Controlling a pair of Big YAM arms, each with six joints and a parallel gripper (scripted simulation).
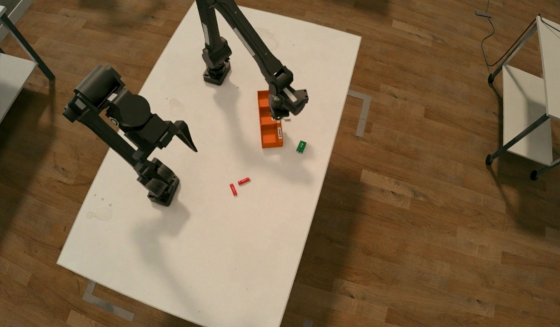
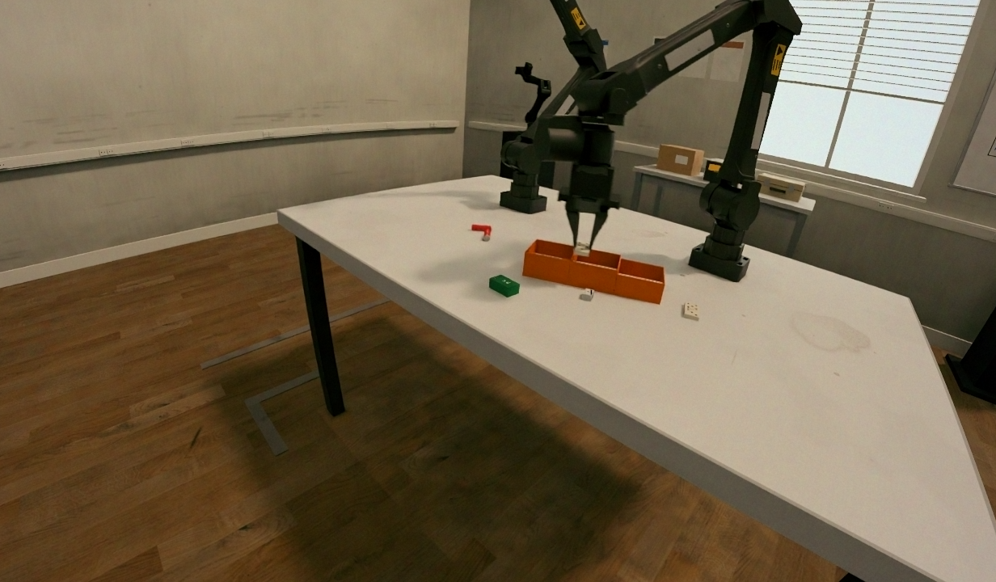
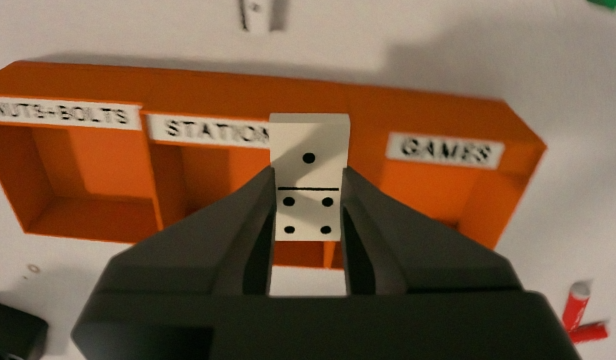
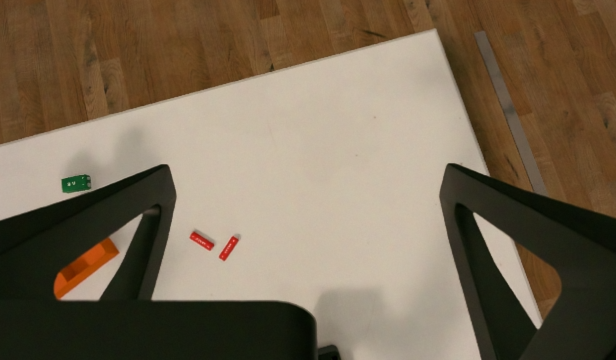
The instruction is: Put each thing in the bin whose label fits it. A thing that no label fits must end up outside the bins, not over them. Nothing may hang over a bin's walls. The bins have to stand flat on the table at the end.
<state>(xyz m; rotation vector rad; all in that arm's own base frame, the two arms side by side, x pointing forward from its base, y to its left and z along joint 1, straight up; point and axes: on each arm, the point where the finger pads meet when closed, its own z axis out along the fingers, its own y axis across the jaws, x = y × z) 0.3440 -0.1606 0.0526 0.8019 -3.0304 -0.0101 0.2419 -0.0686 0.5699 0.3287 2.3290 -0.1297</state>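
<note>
My left hand is 50 mm above the orange three-compartment bin, 40 mm past it and 10 mm to the right of it. The rest, counted from my left hand: white sharpener-like block: 70 mm below, 40 mm to the left, 30 mm ahead.
</note>
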